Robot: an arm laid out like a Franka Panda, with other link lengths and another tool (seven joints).
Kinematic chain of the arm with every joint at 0, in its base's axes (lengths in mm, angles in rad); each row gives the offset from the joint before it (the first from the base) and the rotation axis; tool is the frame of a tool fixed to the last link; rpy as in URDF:
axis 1: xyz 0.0 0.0 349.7 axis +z
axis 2: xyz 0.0 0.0 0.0 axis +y
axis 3: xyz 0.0 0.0 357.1 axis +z
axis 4: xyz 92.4 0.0 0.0 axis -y
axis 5: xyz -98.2 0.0 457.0 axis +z
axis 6: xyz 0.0 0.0 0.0 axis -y
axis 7: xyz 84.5 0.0 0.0 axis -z
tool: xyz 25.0 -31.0 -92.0 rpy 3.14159 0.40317 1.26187
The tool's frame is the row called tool.
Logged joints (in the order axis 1, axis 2, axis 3, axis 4, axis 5, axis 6, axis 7), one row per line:
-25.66, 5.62, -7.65, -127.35, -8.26, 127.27, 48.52
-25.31, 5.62, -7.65, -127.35, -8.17, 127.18, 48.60
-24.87, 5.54, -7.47, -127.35, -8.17, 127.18, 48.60
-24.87, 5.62, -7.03, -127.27, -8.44, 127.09, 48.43
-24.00, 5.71, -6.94, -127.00, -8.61, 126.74, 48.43
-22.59, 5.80, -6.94, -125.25, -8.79, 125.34, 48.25
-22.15, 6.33, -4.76, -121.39, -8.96, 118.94, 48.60
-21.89, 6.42, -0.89, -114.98, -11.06, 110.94, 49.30
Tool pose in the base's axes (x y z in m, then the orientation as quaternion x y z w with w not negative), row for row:
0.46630, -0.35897, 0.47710, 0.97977, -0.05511, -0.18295, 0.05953
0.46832, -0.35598, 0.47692, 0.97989, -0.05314, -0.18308, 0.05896
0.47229, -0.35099, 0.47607, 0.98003, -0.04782, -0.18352, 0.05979
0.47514, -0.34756, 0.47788, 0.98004, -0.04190, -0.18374, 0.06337
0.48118, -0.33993, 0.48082, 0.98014, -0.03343, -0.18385, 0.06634
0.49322, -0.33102, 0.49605, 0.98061, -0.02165, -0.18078, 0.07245
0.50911, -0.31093, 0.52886, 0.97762, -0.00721, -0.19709, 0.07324
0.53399, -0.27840, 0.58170, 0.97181, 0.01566, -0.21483, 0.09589
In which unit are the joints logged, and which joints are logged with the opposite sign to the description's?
The joints are logged in degrees. Opposite sign: axis 2.
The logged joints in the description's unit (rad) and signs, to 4 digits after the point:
-0.4479, -0.0981, -0.1335, -2.2227, -0.1442, 2.2213, 0.8468
-0.4417, -0.0981, -0.1335, -2.2227, -0.1426, 2.2197, 0.8482
-0.4341, -0.0967, -0.1304, -2.2227, -0.1426, 2.2197, 0.8482
-0.4341, -0.0981, -0.1227, -2.2213, -0.1473, 2.2181, 0.8453
-0.4189, -0.0997, -0.1211, -2.2166, -0.1503, 2.2120, 0.8453
-0.3943, -0.1012, -0.1211, -2.1860, -0.1534, 2.1876, 0.8421
-0.3866, -0.1105, -0.0831, -2.1187, -0.1564, 2.0759, 0.8482
-0.3821, -0.1121, -0.0155, -2.0068, -0.1930, 1.9363, 0.8604

